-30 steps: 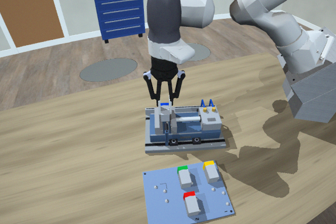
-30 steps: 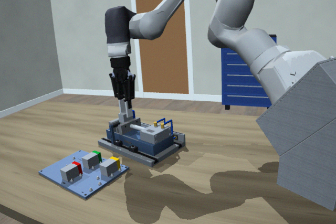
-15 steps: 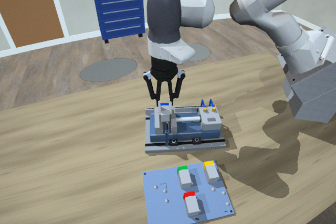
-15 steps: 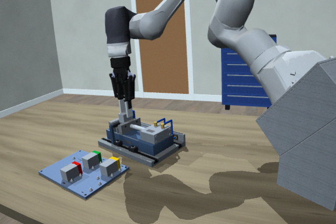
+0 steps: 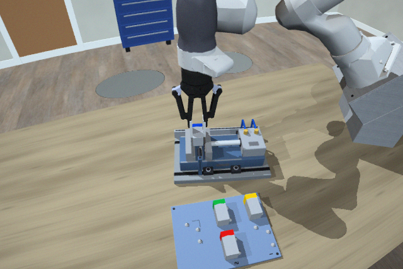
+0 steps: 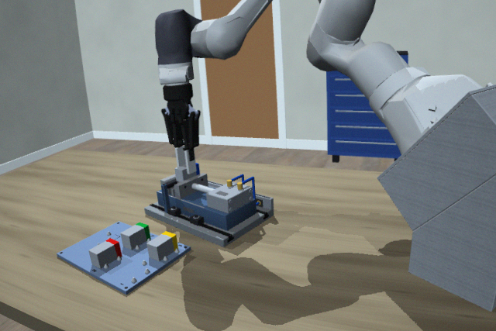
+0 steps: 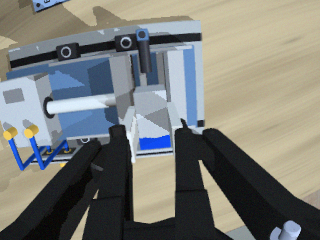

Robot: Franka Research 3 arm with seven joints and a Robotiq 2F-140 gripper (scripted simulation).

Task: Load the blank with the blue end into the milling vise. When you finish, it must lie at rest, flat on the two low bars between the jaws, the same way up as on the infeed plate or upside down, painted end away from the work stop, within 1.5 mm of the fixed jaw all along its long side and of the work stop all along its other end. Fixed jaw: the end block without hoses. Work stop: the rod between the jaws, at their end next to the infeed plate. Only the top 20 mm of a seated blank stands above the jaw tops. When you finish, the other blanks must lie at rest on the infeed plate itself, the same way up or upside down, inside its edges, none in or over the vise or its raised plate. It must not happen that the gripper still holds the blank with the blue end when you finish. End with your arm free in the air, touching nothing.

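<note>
My gripper is now 4 cm above the blue-ended blank. Also, from my hand: hosed jaw block (13 cm behind, 10 cm to the left, 6 cm below); then fixed jaw (3 cm ahead, 6 cm below); then work stop rod (3 cm ahead, 5 cm to the left, 5 cm below).
</note>
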